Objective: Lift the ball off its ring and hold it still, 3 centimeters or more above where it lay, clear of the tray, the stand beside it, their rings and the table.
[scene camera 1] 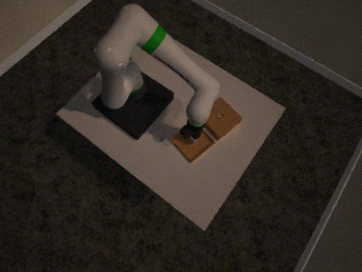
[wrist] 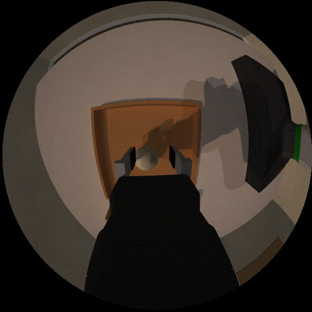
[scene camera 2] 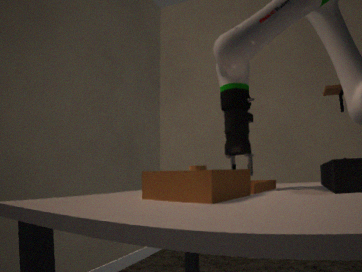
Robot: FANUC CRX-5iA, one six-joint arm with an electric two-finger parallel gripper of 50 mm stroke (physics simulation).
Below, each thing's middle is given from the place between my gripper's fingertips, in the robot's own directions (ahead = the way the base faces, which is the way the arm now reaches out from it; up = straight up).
Right now my hand is 1 cm short of the orange tray [scene camera 1: 191, 151], 1 cm to the right of it and 3 cm above it. Round my hand: orange stand [scene camera 2: 198, 185]: 7 cm ahead, 22 cm to the left, 1 cm below.
